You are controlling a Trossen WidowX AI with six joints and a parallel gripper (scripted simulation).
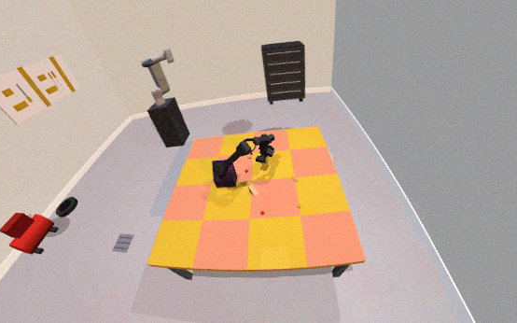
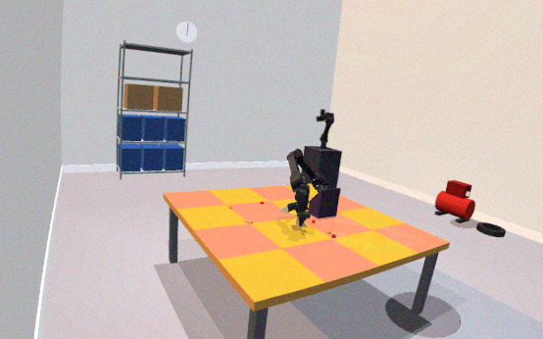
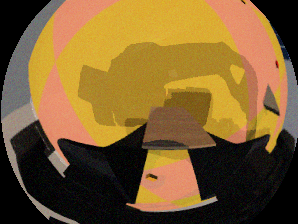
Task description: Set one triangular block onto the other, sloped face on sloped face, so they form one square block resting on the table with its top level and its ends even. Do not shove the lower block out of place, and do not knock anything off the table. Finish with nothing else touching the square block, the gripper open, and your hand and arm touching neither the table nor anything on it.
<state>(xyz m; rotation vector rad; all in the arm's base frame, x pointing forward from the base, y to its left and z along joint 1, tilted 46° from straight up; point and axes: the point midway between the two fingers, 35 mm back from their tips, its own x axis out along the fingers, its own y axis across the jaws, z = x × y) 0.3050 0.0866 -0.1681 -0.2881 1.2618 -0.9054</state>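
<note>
My gripper tip is now 10 mm below the triangular block.
</note>
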